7 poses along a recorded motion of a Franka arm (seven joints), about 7 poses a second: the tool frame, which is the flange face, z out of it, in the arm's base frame.
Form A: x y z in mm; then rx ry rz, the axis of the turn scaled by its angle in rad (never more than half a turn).
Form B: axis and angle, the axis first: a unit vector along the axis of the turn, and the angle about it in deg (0 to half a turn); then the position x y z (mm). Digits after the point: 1 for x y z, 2 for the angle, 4 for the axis.
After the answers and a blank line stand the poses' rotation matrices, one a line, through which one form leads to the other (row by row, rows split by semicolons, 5 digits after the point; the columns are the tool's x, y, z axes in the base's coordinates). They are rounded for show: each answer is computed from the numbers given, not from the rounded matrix.
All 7 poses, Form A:
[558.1 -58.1 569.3 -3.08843 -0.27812 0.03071]
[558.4 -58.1 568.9 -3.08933 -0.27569 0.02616]
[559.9 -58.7 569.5 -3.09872 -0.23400 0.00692]
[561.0 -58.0 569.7 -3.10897 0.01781 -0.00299]
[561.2 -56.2 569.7 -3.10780 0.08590 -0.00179]
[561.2 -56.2 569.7 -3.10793 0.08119 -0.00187]
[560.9 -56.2 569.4 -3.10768 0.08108 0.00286]
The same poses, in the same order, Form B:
[-0.9959 -0.0897 0.0099 177.68 558.1 -58.1 569.3]
[-0.9960 -0.0889 0.0084 177.72 558.4 -58.1 568.9]
[-0.9972 -0.0753 0.0022 178.05 559.9 -58.7 569.5]
[-1.0000 0.0057 -0.0010 178.13 561.0 -58.0 569.7]
[-0.9996 0.0276 -0.0006 178.13 561.2 -56.2 569.7]
[-0.9997 0.0261 -0.0006 178.13 561.2 -56.2 569.7]
[-0.9997 0.0261 0.0009 178.12 560.9 -56.2 569.4]

0.98372 0.17816 -0.02335; 0.17897 -0.98310 0.03856; -0.01608 -0.04211 -0.99898
0.98406 0.17665 -0.02034; 0.17732 -0.98341 0.03821; -0.01325 -0.04120 -0.99906
0.98865 0.15005 -0.00700; 0.15021 -0.98808 0.03360; -0.00188 -0.03427 -0.99941
0.99993 -0.01142 0.00211; -0.01149 -0.99940 0.03255; 0.00174 -0.03257 -0.99947
0.99847 -0.05520 0.00205; -0.05524 -0.99794 0.03256; 0.00025 -0.03262 -0.99947
0.99864 -0.05218 0.00205; -0.05222 -0.99811 0.03255; 0.00035 -0.03262 -0.99947
0.99864 -0.05216 -0.00098; -0.05210 -0.99810 0.03288; -0.00270 -0.03279 -0.99946

